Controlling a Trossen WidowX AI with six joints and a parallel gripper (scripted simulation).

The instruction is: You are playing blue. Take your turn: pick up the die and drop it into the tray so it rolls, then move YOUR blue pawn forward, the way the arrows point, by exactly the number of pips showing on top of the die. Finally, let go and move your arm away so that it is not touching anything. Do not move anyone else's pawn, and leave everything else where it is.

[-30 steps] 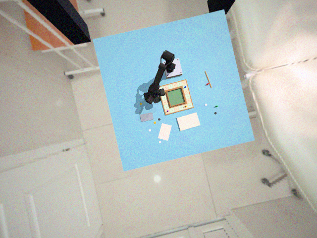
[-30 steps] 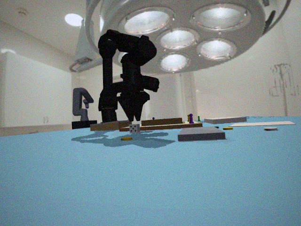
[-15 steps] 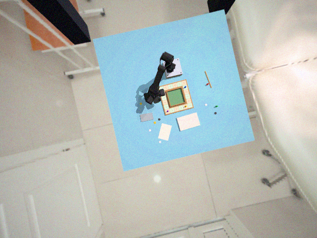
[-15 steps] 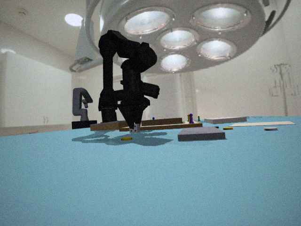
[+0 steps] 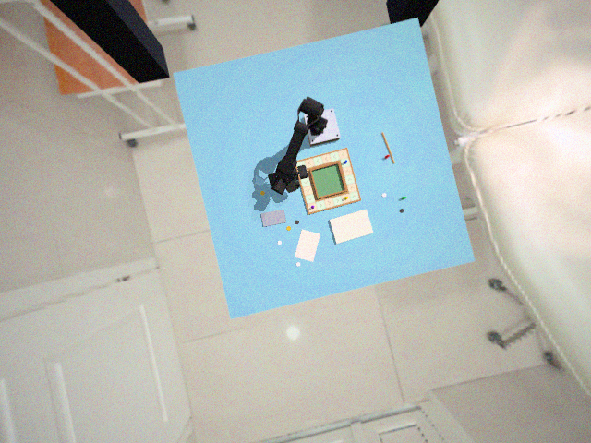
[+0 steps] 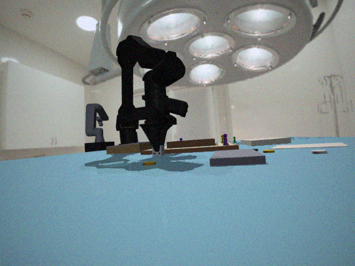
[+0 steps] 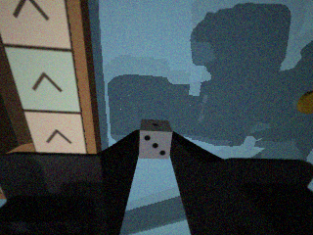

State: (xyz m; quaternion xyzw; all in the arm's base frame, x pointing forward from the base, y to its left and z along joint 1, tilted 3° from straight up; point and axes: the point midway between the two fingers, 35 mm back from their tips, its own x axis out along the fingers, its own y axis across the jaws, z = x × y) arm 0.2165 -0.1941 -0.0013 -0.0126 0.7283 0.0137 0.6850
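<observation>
The blue pawn lies 310 mm to the left of my gripper tip, 20 mm behind it and 20 mm above it. From my gripper tip the other things lie so: purple pawn: 170 mm ahead, 90 mm to the left, 20 mm above; then white die: right at my gripper tip; then green tray: 200 mm to the left, 50 mm ahead, 10 mm below.
</observation>
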